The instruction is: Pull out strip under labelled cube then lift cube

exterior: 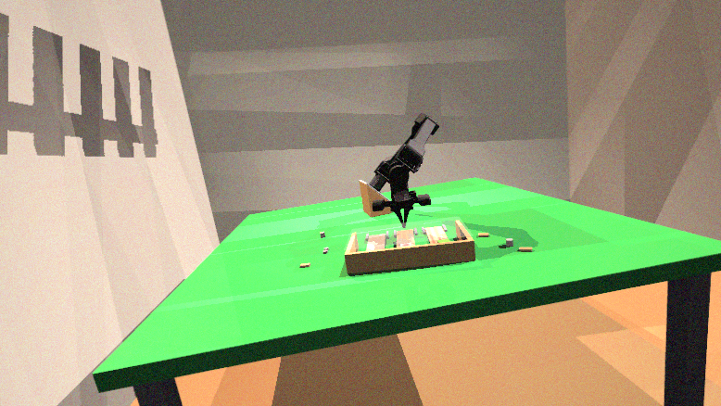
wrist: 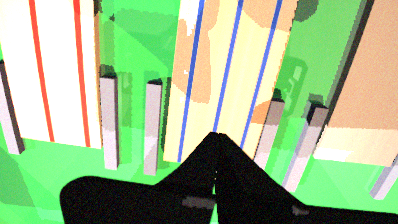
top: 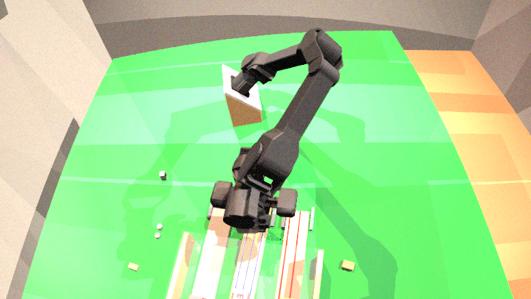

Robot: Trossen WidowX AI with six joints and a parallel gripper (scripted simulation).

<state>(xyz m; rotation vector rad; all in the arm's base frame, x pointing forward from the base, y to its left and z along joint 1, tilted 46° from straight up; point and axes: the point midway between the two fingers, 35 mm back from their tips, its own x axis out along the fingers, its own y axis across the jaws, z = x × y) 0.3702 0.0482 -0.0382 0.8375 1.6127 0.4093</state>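
My gripper tip is 200 mm short of the labelled cube and 60 mm to the left of it.
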